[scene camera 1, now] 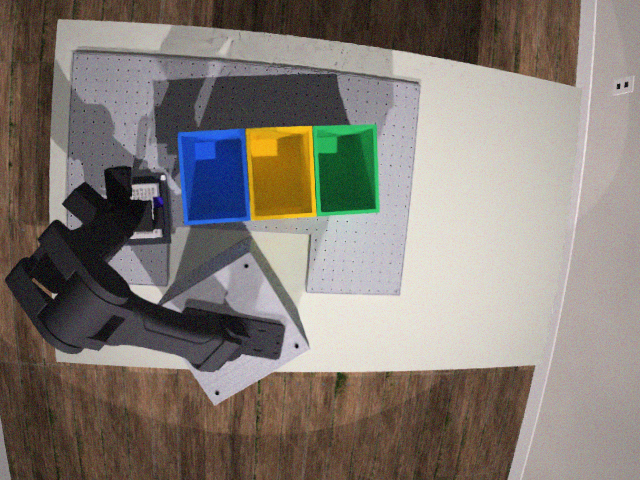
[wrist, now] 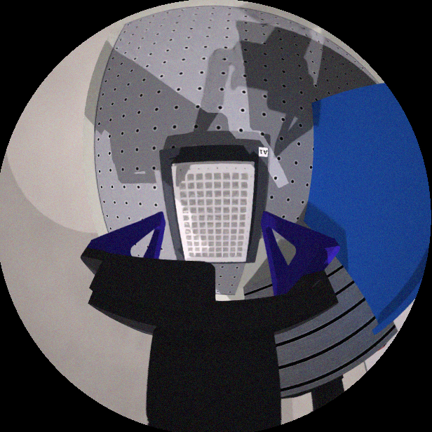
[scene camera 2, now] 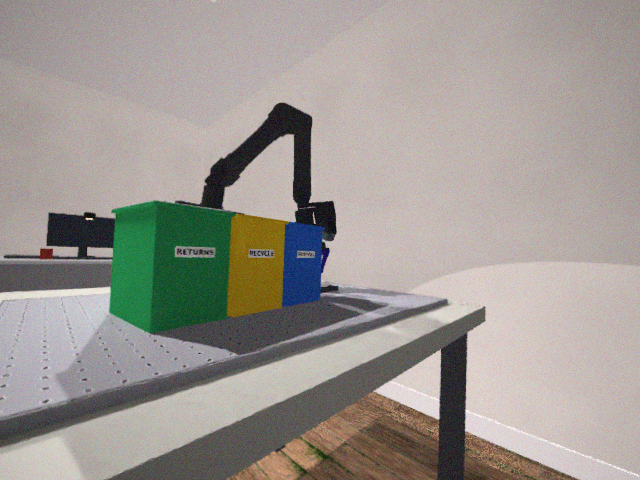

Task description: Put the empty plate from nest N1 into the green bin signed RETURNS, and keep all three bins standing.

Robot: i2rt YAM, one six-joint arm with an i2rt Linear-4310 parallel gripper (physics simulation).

Labels:
blue bin: scene camera 1; wrist 361,193; scene camera 2
yellow bin: scene camera 1 280,159; scene camera 2 256,263
green bin: scene camera 1 345,156; scene camera 2 170,268
same spot on blue bin: (scene camera 2: 303,243) = (scene camera 1: 217,136)

